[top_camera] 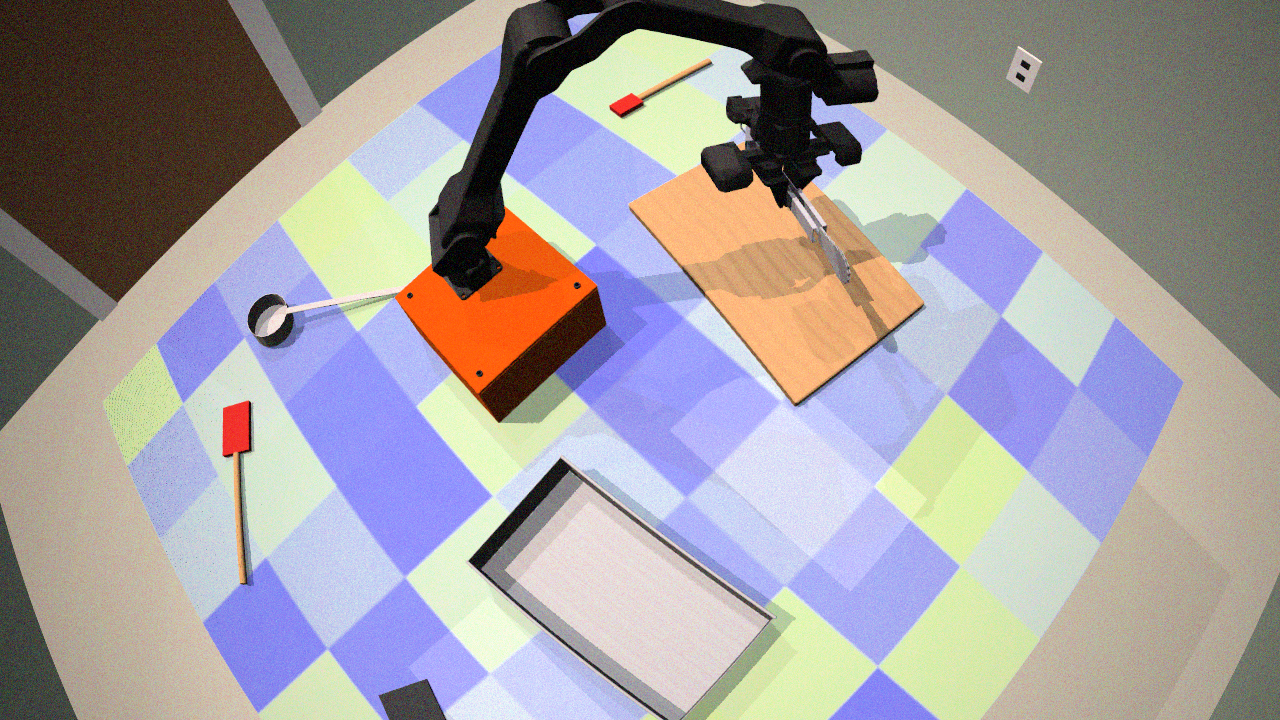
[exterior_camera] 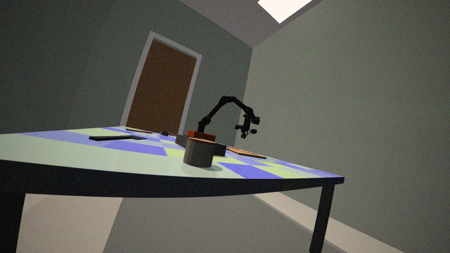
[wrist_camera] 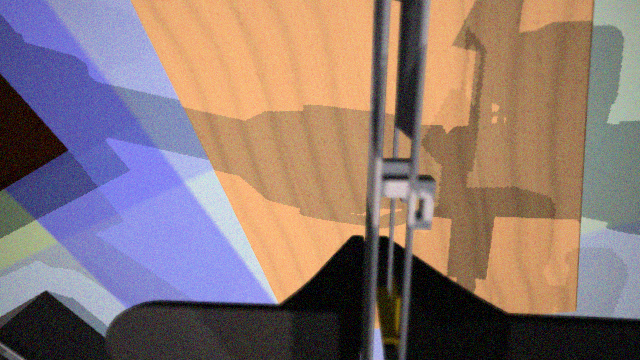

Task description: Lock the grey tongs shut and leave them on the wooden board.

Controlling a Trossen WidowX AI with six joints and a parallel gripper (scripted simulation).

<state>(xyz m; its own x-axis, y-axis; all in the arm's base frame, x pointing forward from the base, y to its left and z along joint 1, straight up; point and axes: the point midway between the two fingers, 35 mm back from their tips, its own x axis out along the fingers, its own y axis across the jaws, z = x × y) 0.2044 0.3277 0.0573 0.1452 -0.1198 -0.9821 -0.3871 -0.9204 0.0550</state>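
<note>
The yellow lock piece lies 10 mm behind my gripper tip, 10 mm to the left of it and 40 mm above it. From my gripper tip the other things lie so: wooden board 10 mm to the left, 110 mm below; roasting tin 200 mm ahead, 440 mm to the right, 90 mm below; flat dark object 250 mm ahead, 780 mm to the right, 120 mm below.
</note>
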